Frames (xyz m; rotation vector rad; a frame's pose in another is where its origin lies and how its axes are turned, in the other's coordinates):
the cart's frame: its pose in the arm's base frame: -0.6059 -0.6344 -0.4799 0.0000 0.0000 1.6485
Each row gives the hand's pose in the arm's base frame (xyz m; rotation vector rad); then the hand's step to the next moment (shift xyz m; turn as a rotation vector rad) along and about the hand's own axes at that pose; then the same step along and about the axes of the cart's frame.
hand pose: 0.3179 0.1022 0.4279 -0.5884 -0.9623 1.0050
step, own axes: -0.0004 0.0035 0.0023 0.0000 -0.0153 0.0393
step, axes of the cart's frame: 0.0014 0.0035 -0.0018 -0.0049 0.0284 0.0308
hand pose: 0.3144 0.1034 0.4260 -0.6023 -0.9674 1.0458
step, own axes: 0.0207 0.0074 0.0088 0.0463 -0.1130 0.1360
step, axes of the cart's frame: 0.0222 0.0057 0.0058 -0.0019 0.0628 0.1716
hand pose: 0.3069 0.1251 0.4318 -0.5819 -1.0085 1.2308
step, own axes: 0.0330 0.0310 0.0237 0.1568 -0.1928 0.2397
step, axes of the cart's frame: 0.0391 0.0326 -0.0042 0.0699 0.1075 0.3206
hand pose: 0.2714 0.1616 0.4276 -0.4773 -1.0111 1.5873
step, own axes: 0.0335 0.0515 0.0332 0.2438 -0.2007 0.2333
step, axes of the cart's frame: 0.0251 0.0631 -0.0164 0.1545 0.1158 0.3419
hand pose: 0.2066 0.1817 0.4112 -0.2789 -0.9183 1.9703
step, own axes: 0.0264 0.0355 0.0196 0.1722 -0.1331 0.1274
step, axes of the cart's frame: 0.0048 0.0476 -0.0070 0.1237 0.0667 0.2094
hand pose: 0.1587 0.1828 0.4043 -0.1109 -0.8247 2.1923
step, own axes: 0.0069 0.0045 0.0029 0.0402 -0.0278 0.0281
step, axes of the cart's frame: 0.0018 0.0085 0.0008 0.0283 0.0172 0.0456
